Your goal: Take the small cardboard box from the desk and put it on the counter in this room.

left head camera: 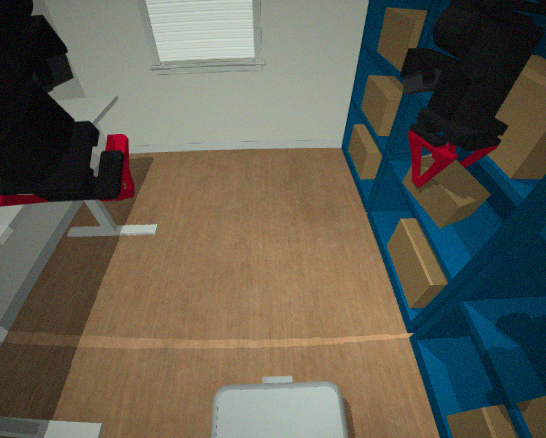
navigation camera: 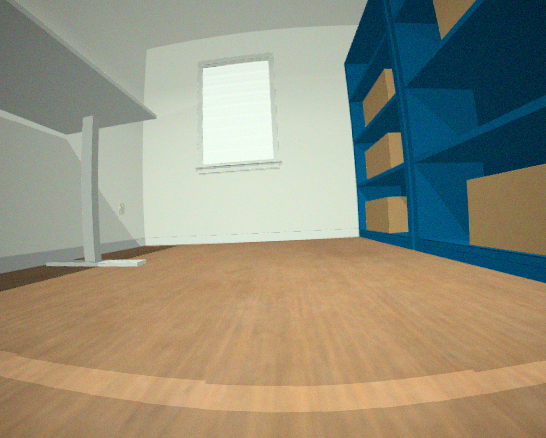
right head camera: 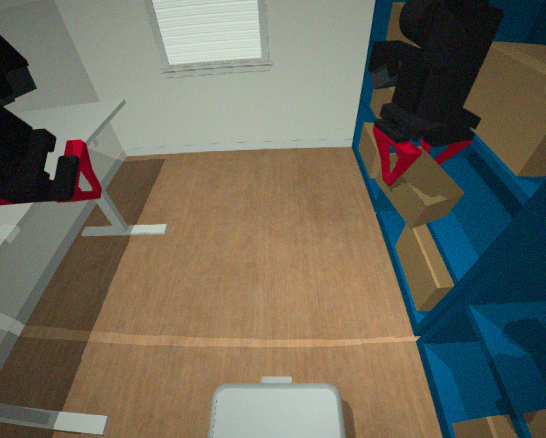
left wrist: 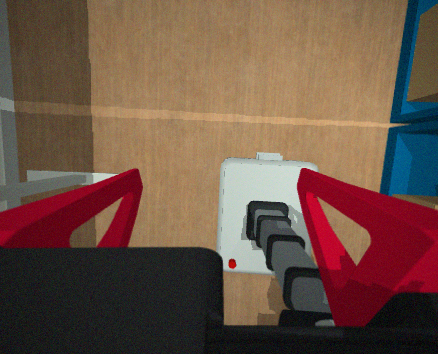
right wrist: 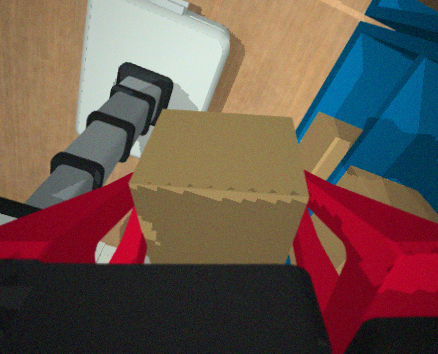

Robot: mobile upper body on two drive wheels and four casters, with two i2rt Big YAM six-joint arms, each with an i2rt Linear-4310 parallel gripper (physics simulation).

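Places are measured from the left arm's base along level axes (x back, y down, z right), in metres.
Pixels of known places: left gripper, between the fingertips: [left head camera: 94, 193] [right head camera: 66, 195] [left wrist: 219, 177]; right gripper, between the fingertips: [left head camera: 430, 180] [right head camera: 404, 178] [right wrist: 220, 176].
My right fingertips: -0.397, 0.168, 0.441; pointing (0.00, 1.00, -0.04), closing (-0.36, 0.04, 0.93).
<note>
Behind a point stands the place of what it marks, as x, y, z.
The small cardboard box [left head camera: 452, 200] {-0.332, 0.147, 0.431} [right head camera: 425, 192] {-0.341, 0.144, 0.441} [right wrist: 220, 150] {-0.417, 0.155, 0.434} is held up in the air, tilted in the head views, with a finger on each side of it. My right gripper [left head camera: 441, 172] {-0.397, 0.168, 0.441} [right head camera: 414, 170] {-0.397, 0.168, 0.441} [right wrist: 220, 176] {-0.397, 0.168, 0.441} is shut on it. My left gripper [left head camera: 65, 199] [right head camera: 50, 200] {-0.344, 0.134, -0.010} [left wrist: 219, 177] {-0.344, 0.134, -0.010} is open, with no object between its fingers. A white table [left head camera: 90, 107] {-1.382, 0.460, -0.674} [right head camera: 75, 117] {-1.340, 0.460, -0.789} [navigation camera: 75, 75] {-1.039, 0.485, -0.692} on a T-foot leg stands at the left; I cannot tell whether it is the desk or the counter.
A blue shelf unit [left head camera: 480, 255] {-0.595, 0.680, 0.968} [left wrist: 401, 75] {-0.839, 1.374, 0.969} [navigation camera: 407, 175] with several cardboard boxes lines the right side, behind the held box in the head views. A wall with a window [left head camera: 202, 30] {-2.433, 0.348, -0.258} [navigation camera: 237, 112] {-2.433, 0.003, -0.241} is at the back. My white base [left head camera: 280, 410] {-0.219, 1.150, 0.231} [right head camera: 277, 410] {-0.220, 1.150, 0.230} shows at the bottom.
</note>
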